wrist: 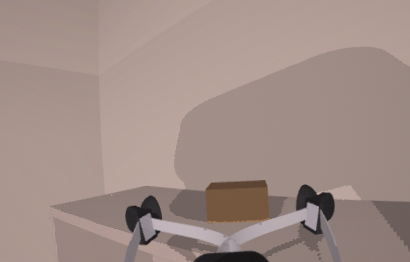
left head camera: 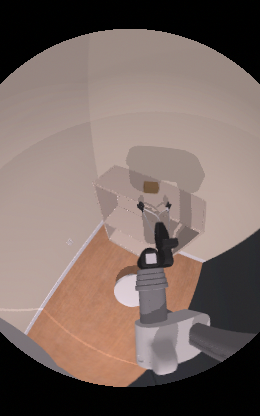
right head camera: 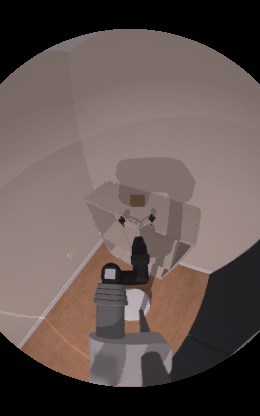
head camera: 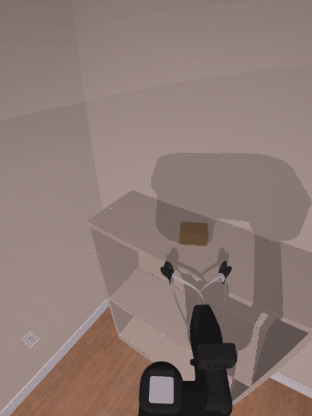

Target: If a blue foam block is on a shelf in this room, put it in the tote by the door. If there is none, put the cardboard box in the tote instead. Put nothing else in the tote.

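Places are measured from the robot's base along level axes (x up, y left, z back), in millimetres.
Pixels of known places: gripper, fingertip midpoint: (wrist: 228,207) (left head camera: 153,201) (right head camera: 136,215) (head camera: 195,263); robot's base, origin of the base link: (left head camera: 131,289) (right head camera: 131,303).
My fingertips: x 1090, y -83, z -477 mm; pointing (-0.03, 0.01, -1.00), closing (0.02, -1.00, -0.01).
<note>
Ahead of a thing's pixels: the offset from my fingertips to its middle. "pt": to the spot under its first point.
A small brown cardboard box {dz -156, dx -32, dy -13 mm} (head camera: 194,233) (left head camera: 151,187) (right head camera: 137,200) (wrist: 237,204) sits upright on the top board of the shelf unit {pt dz -290, dx -58, dy +259 mm} (head camera: 120,214) (left head camera: 114,175) (right head camera: 104,192) (wrist: 110,204). My gripper (head camera: 197,271) (left head camera: 154,205) (right head camera: 137,219) (wrist: 228,207) is open and empty. Its fingertips are spread wider than the box, on the near side of it, and in the wrist view the box shows between them. They are apart from the box. The lower shelves show partly, and my arm hides some of them. No blue foam block and no tote show in these views.
The shelf unit stands close to the back wall, near a room corner on the left. A white round disc (left head camera: 126,292) (right head camera: 138,304) is on the floor below my arm. A wall outlet {dz -29, dx -717, dy +789 mm} (head camera: 30,338) (left head camera: 69,242) (right head camera: 70,255) is on the left wall.
</note>
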